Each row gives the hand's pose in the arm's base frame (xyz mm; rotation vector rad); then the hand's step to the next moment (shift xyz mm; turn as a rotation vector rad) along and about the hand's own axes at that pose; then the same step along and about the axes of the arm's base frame.
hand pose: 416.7 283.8 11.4 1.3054 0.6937 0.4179
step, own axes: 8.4 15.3 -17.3 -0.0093 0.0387 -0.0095
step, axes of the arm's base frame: -4.0 21.6 11.1 -0.0094 0.0099 0.0386
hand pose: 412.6 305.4 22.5 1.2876 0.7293 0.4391
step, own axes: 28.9 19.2 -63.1 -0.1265 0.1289 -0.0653
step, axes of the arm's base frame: -22.1 68.4 4.9 -0.1222 -0.0071 0.1480
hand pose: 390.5 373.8 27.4 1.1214 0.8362 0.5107
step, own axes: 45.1 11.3 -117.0 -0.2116 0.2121 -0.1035
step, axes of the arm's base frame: -65.5 104.2 -26.2 -0.2001 -0.0164 0.2453
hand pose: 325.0 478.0 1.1 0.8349 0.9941 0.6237
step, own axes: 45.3 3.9 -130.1 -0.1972 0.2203 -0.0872
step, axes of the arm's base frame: -98.6 78.3 -56.0 -0.1799 -0.0059 0.2502
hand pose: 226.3 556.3 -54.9 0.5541 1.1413 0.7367
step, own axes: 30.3 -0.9 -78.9 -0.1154 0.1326 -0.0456
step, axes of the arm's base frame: -67.2 24.5 -45.0 -0.1010 -0.0012 0.1509
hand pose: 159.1 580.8 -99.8 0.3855 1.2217 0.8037
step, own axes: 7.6 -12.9 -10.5 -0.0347 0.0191 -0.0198
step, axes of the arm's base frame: -4.6 -4.7 -17.1 -0.0291 -0.0152 0.0297
